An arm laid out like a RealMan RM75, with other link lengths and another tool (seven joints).
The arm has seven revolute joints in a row. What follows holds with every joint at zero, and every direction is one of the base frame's. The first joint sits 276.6 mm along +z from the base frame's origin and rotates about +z. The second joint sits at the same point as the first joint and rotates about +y. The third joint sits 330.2 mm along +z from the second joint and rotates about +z. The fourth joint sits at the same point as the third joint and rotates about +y. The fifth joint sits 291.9 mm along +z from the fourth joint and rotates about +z. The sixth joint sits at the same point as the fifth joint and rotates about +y. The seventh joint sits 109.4 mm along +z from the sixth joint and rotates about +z. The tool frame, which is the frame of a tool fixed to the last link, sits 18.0 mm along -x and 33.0 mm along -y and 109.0 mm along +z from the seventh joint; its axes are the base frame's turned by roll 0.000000, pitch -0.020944 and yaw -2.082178 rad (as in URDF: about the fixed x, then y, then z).
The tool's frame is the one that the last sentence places.
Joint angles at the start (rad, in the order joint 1, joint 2, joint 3, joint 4, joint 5, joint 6, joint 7):
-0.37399 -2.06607 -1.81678 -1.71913 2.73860 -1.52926 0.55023
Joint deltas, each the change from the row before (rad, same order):
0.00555 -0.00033 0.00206 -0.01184 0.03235 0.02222 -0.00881
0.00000 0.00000 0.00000 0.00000 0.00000 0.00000 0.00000
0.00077 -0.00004 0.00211 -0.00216 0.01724 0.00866 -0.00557
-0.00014 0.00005 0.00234 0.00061 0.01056 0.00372 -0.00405
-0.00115 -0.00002 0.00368 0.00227 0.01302 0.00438 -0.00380
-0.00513 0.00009 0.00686 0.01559 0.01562 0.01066 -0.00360
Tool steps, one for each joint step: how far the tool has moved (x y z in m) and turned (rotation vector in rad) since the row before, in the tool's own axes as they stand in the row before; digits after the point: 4 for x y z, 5 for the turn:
0.0068 0.0044 -0.0040 -0.02782 0.03410 -0.00423
0.0000 0.0000 0.0000 0.00000 0.00000 0.00000
0.0031 0.0017 -0.0010 -0.00902 0.01715 -0.00207
0.0016 0.0005 0.0000 -0.00226 0.01006 -0.00118
0.0015 0.0006 0.0004 -0.00157 0.01181 0.00064
0.0012 0.0005 0.0038 0.00305 0.01275 0.00250

